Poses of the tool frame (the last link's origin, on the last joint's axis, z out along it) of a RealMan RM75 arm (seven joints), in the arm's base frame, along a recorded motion.
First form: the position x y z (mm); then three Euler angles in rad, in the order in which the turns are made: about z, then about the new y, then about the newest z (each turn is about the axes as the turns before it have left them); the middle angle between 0 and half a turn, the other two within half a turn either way.
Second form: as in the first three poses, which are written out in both.
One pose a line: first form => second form
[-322 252 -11 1.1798 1.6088 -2.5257] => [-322 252 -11 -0.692 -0.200 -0.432 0.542]
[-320 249 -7 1.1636 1.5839 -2.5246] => [-320 249 -7 -0.685 -0.192 -0.442 0.546]
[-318 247 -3 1.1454 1.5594 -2.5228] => [-318 247 -3 -0.679 -0.183 -0.452 0.549]
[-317 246 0 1.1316 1.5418 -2.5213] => [-317 246 0 -0.674 -0.176 -0.459 0.551]
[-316 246 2 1.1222 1.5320 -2.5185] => [-316 246 2 -0.672 -0.171 -0.463 0.552]
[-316 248 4 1.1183 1.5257 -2.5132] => [-316 248 4 -0.670 -0.168 -0.464 0.554]
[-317 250 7 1.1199 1.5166 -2.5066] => [-317 250 7 -0.668 -0.165 -0.464 0.558]
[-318 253 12 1.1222 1.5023 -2.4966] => [-318 253 12 -0.663 -0.161 -0.464 0.565]
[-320 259 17 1.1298 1.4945 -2.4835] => [-320 259 17 -0.661 -0.159 -0.459 0.572]
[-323 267 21 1.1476 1.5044 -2.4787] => [-323 267 21 -0.663 -0.164 -0.451 0.574]
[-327 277 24 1.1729 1.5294 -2.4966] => [-327 277 24 -0.668 -0.181 -0.443 0.569]
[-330 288 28 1.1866 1.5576 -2.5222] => [-330 288 28 -0.674 -0.197 -0.441 0.559]
